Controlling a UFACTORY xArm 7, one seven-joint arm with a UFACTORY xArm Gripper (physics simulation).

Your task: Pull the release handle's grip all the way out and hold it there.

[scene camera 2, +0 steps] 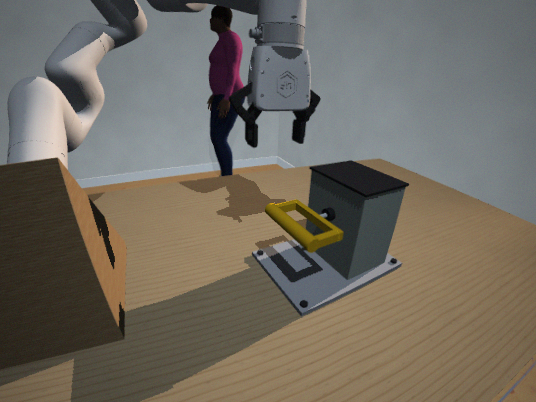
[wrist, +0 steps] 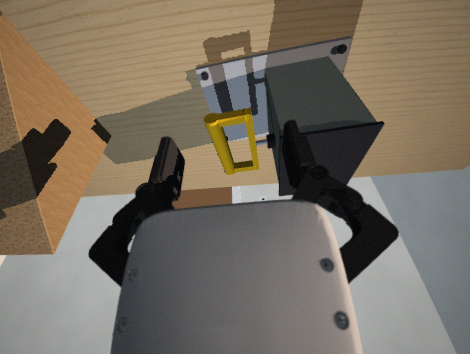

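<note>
The release handle's yellow grip [scene camera 2: 291,227] [wrist: 221,145] is a rectangular loop with a thick outer bar. A short rod [scene camera 2: 323,216] [wrist: 262,142] joins it to the side of a grey-green box [scene camera 2: 377,225] [wrist: 320,95] with a dark lid [scene camera 2: 359,177] [wrist: 330,155]. My gripper [scene camera 2: 275,134] [wrist: 229,141] is open and empty, fingers pointing down. It hangs above the height of the grip and the box, apart from both. In the wrist view the grip shows between the two fingers, farther down, and the right finger covers part of the box.
The box stands on a grey base plate [scene camera 2: 325,292] [wrist: 232,71] with dark bolts, on the wooden table [scene camera 2: 450,320] [wrist: 150,50]. A large wooden block [scene camera 2: 45,260] [wrist: 55,115] is at the left, with the arm's base behind it. A person [scene camera 2: 225,70] stands beyond the table.
</note>
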